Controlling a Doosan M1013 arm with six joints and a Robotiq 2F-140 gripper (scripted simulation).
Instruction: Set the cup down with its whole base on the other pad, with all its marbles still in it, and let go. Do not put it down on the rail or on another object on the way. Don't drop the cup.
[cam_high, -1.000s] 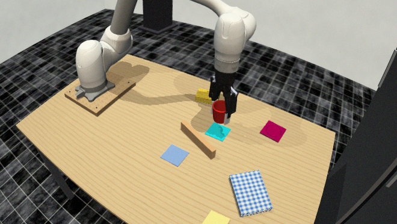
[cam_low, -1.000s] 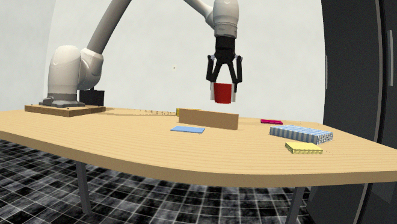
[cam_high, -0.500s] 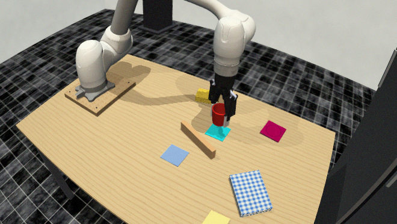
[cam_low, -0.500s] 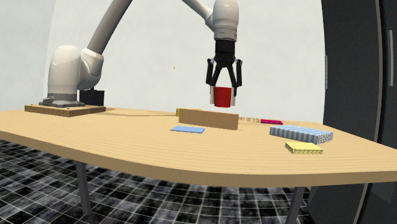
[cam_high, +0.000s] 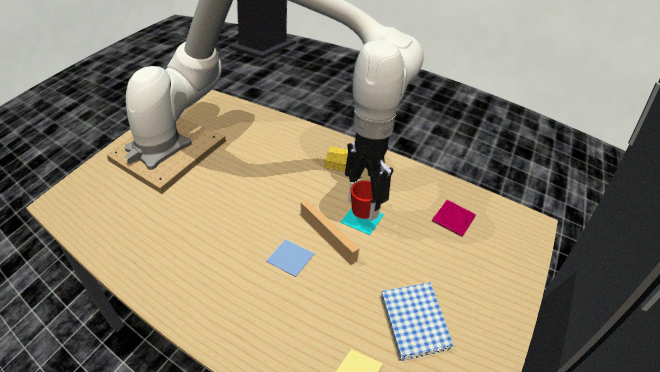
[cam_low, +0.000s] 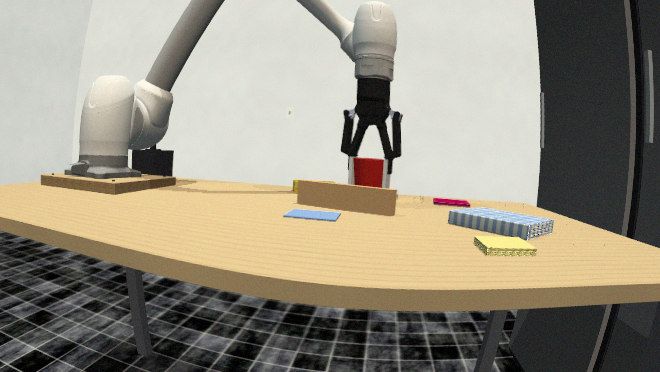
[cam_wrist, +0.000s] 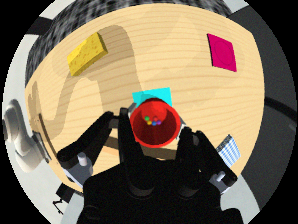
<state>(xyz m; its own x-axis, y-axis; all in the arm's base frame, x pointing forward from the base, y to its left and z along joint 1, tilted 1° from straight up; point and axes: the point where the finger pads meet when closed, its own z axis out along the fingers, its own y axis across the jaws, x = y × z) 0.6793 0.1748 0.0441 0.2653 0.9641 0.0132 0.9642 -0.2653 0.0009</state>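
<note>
Now: hand 7 cm above the cyan pad. From my hand the other things lie so: green marble (2 cm below, 1 cm to the right, 1 cm behind); then red cup (2 cm below); then wooden rail (11 cm to the right, 5 cm below, 3 cm behind).
</note>
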